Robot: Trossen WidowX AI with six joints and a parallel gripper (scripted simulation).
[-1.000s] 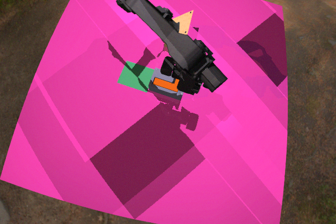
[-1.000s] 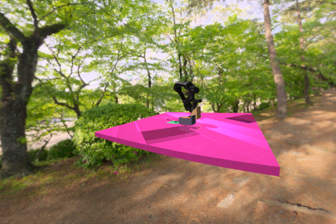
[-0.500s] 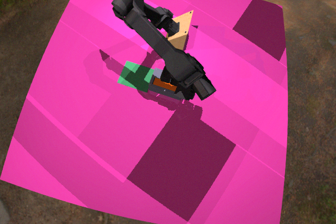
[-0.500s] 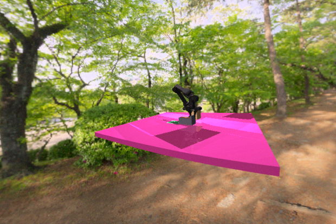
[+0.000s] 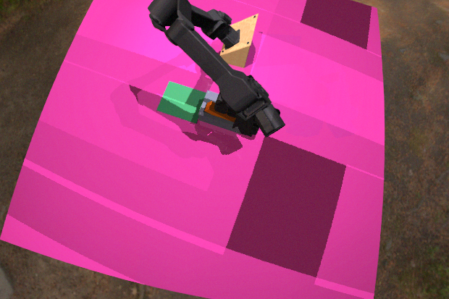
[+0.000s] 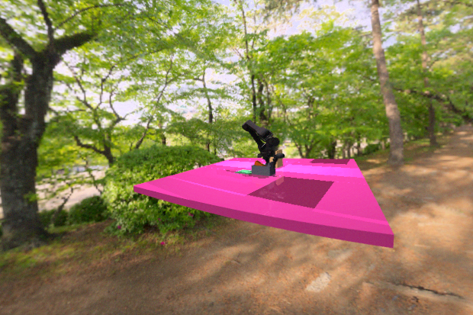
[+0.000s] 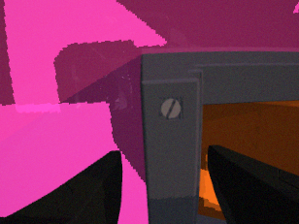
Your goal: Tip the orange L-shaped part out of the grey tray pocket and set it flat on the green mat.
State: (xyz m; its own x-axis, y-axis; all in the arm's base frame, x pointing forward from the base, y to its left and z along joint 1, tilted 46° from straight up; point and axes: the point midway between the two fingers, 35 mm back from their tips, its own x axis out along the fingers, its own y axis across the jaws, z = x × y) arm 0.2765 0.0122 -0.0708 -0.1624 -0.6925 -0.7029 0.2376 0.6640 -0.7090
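My gripper tip is now 50 mm to the left of the orange L-shaped part and 20 mm past it. Round my gripper tip: green mat 220 mm to the right, 60 mm below, 60 mm behind.
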